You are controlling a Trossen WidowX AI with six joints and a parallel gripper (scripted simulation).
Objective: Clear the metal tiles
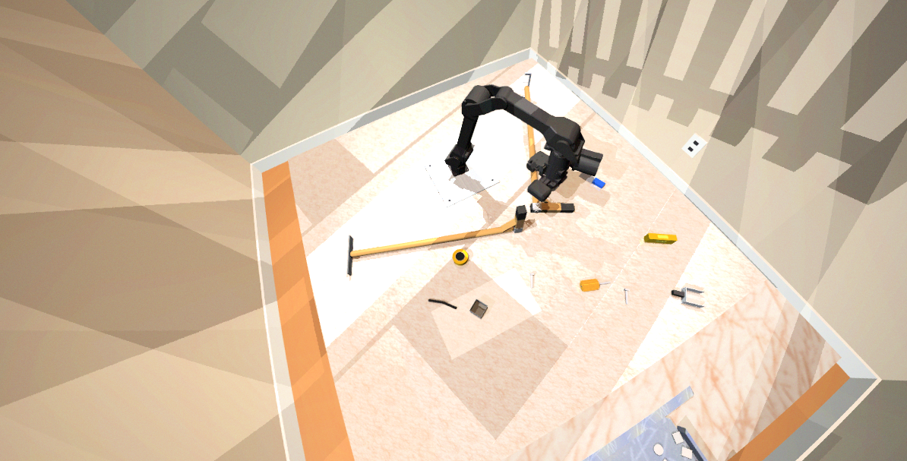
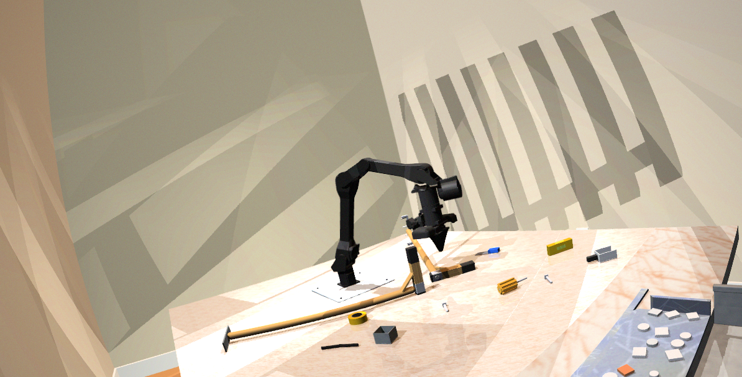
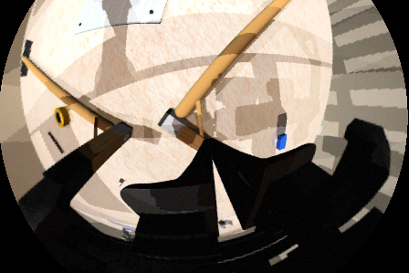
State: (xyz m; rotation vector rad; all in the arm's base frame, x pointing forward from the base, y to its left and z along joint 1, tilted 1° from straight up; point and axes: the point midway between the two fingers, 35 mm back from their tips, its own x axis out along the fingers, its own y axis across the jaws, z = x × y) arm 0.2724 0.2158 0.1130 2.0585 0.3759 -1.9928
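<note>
My gripper tip is now 20 mm past the long scraper, 410 mm to the left of it and 20 mm above it. From my gripper tip the other things lie so: orange screwdriver: 310 mm ahead, 30 mm to the right, 60 mm below; then yellow tape roll: 60 mm ahead, 350 mm to the right, 70 mm below; then blue-handled tool: 210 mm to the left, 80 mm below.
</note>
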